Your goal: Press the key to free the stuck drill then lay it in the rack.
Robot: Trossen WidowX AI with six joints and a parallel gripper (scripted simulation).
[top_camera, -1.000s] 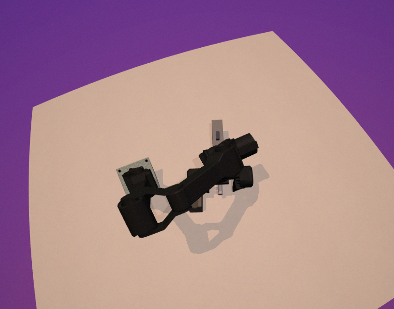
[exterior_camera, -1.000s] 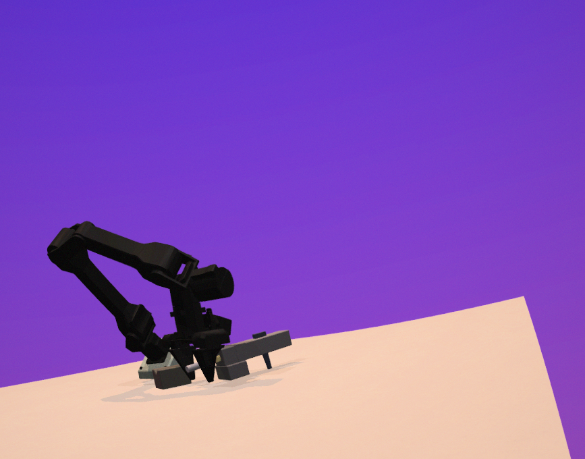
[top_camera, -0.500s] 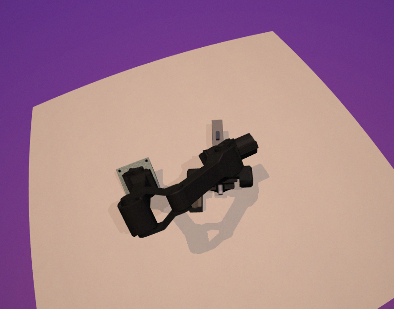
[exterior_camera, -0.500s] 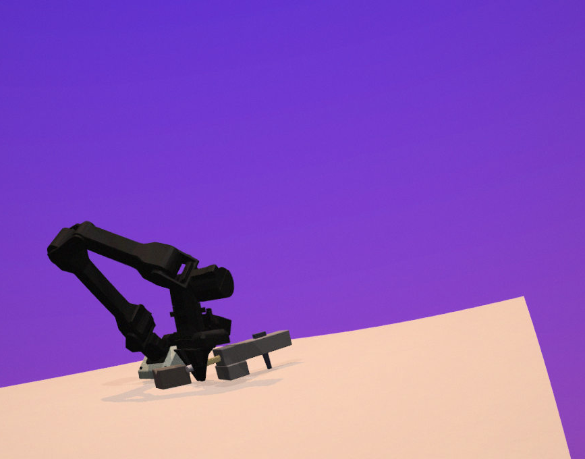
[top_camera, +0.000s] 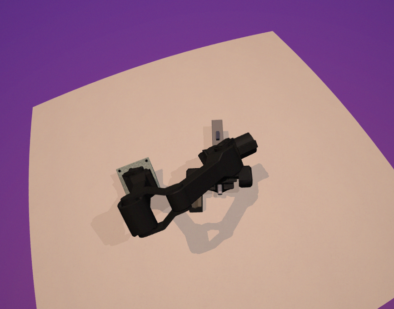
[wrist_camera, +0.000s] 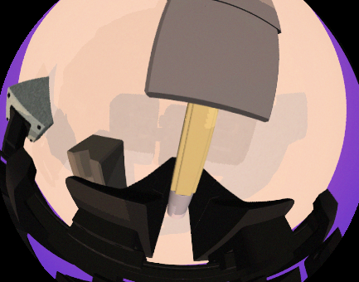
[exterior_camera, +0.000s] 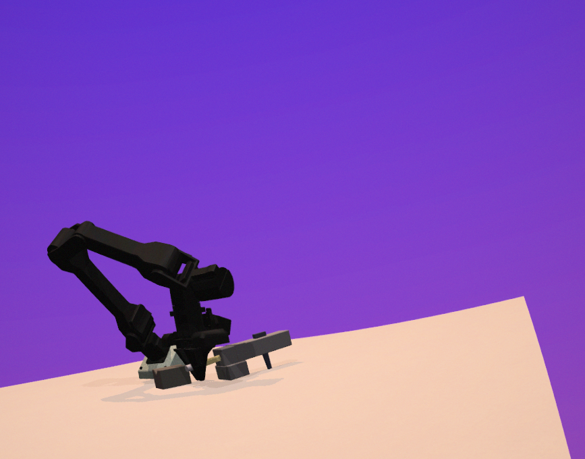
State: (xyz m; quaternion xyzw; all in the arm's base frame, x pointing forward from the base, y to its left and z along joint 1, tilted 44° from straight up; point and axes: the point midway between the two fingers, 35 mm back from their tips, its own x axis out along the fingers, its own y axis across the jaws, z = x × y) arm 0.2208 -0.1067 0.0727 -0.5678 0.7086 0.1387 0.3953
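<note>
My gripper tip is 40 mm below the drill, 30 mm to the right of it and 20 mm short of it. The rest, counted from my gripper tip: rack block 80 mm behind, 10 mm above; then housing 130 mm to the left, 60 mm ahead, 40 mm above; then key 150 mm to the left, 70 mm ahead, 40 mm above.
</note>
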